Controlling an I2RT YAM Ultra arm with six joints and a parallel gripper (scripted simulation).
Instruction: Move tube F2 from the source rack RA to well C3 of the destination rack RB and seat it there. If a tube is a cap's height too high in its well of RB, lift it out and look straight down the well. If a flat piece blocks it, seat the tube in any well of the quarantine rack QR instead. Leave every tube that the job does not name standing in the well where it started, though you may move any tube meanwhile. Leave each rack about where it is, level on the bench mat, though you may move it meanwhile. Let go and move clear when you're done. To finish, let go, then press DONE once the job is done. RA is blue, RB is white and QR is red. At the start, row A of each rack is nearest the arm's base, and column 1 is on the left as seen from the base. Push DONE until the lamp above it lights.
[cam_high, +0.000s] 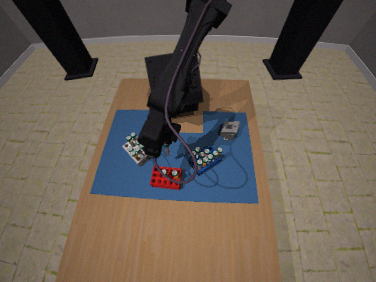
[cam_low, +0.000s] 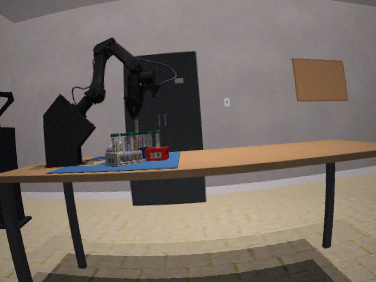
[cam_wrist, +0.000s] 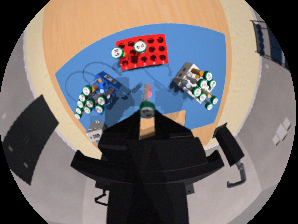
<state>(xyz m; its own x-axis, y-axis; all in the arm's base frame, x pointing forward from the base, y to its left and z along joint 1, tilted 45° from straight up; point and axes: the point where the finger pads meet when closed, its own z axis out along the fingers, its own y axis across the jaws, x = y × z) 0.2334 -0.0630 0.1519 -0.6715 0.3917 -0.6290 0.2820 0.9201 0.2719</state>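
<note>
Now: hand 60 mm above the white-capped tube, 10 mm to the left of it and 10 mm short of it. The rest, counted from my hand: white rack RB: 170 mm below, 160 mm to the right, 60 mm behind; then blue rack RA: 170 mm below, 150 mm to the left, 30 mm ahead; then red rack QR: 170 mm below, 90 mm ahead, 30 mm to the right.
</note>
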